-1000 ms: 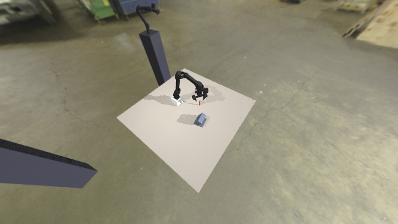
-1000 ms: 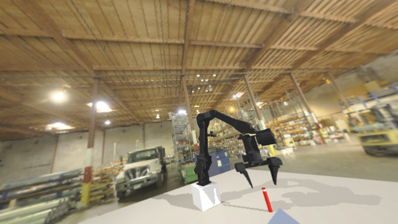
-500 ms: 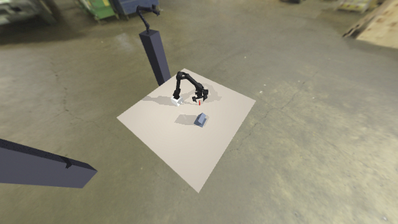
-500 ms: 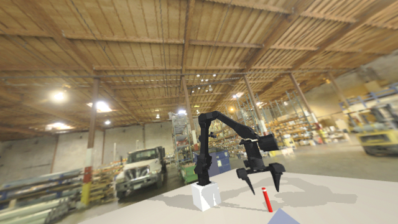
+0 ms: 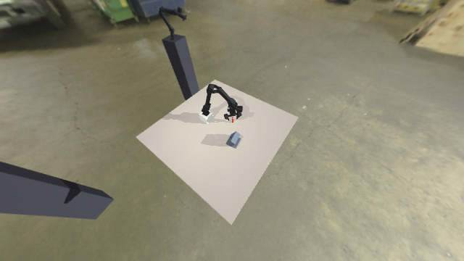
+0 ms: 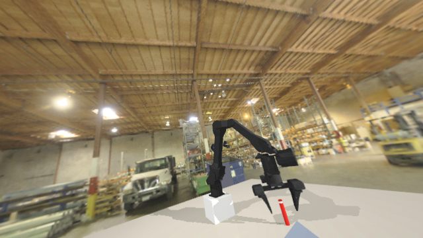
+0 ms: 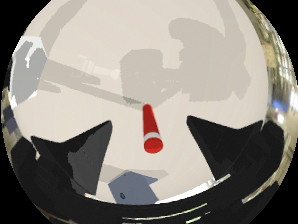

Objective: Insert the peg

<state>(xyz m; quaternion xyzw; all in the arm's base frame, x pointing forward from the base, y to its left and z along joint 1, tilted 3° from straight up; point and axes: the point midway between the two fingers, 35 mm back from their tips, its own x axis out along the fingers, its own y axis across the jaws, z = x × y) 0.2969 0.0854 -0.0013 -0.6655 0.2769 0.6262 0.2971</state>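
My gripper tip is now 2 cm below the red round peg. The rest, counted from my gripper tip: grey-blue sloped panel 23 cm to the right, 12 cm ahead.
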